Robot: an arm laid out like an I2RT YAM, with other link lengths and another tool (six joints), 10 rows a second.
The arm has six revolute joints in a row. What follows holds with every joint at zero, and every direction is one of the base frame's.
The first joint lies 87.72 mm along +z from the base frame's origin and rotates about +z.
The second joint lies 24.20 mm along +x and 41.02 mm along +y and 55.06 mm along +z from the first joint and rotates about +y.
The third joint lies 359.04 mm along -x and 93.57 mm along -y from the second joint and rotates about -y.
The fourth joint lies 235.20 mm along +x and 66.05 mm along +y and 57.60 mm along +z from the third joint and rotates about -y.
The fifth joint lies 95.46 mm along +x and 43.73 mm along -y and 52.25 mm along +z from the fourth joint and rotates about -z.
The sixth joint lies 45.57 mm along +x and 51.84 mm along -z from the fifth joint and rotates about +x.
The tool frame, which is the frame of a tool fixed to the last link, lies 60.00 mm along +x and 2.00 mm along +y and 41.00 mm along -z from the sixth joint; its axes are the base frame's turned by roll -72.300, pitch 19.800 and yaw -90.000 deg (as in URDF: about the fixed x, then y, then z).
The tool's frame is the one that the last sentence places.
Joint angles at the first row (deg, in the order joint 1, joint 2, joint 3, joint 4, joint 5, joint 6):
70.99 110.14 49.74 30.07 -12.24 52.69
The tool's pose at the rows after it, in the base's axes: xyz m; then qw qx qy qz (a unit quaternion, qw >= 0):
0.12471 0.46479 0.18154 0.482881 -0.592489 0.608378 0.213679
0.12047 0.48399 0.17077 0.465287 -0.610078 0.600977 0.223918
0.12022 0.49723 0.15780 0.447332 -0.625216 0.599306 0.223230
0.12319 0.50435 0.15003 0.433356 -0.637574 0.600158 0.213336
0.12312 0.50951 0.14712 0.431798 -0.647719 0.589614 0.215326
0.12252 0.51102 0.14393 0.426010 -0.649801 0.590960 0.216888
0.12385 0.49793 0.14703 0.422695 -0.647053 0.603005 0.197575
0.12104 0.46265 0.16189 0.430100 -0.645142 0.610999 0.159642
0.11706 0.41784 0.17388 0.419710 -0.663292 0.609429 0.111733
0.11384 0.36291 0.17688 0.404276 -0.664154 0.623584 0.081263
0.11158 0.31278 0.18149 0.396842 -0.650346 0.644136 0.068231
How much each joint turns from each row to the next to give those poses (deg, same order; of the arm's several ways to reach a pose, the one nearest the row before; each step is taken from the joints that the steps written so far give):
0.84 2.28 3.72 -3.17 -1.18 -1.73
0.80 3.63 4.31 -2.35 -1.96 -0.52
0.31 3.14 3.71 -2.94 -1.09 -0.70
-0.06 1.82 3.20 -3.91 -0.12 -1.03
0.10 1.04 1.61 -1.05 -0.82 -1.44
0.04 0.60 0.51 -0.46 -0.41 0.14
-0.24 -2.06 -1.89 -1.56 1.98 0.33
-0.03 -6.48 -5.72 -2.14 4.28 -0.77
-0.26 -6.99 -4.25 -7.05 3.58 -2.92
-1.53 -7.33 -7.41 -3.14 1.73 -0.53
-2.43 -7.47 -6.99 -1.62 0.25 0.64

